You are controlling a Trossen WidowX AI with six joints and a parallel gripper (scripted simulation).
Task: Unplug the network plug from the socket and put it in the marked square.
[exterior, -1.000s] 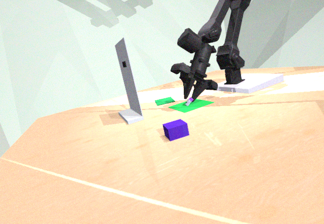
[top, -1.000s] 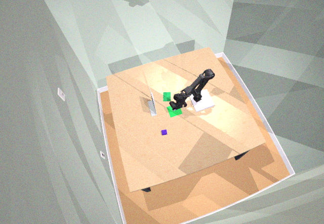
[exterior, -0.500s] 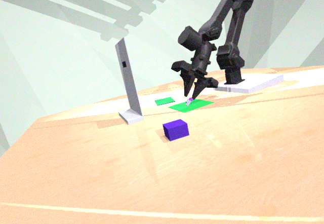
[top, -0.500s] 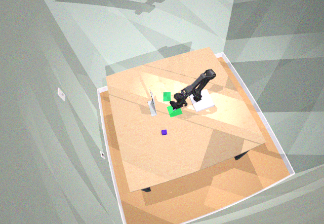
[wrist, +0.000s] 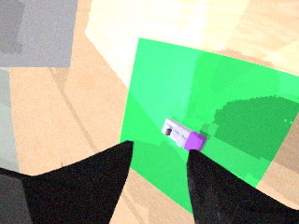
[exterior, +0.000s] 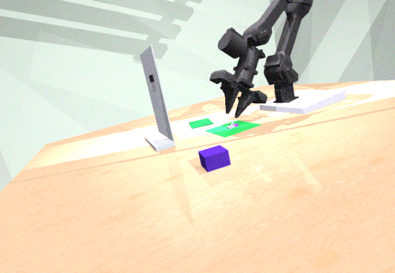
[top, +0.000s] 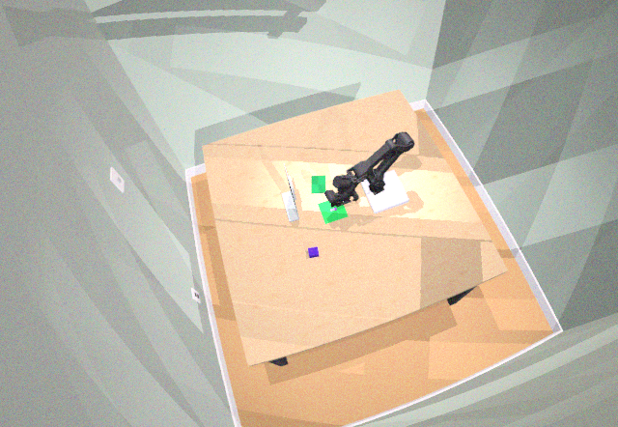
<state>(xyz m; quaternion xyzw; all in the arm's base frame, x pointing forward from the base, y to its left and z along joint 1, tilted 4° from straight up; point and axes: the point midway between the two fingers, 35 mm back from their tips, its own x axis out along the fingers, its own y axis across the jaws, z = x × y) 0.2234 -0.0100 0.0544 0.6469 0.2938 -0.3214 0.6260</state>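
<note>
My gripper tip is now 3 cm above the purple network plug. The rest, counted from my gripper tip: green marked square: 1 cm ahead, 3 cm below; then grey upright panel: 17 cm ahead, 12 cm to the right, 8 cm above.
</note>
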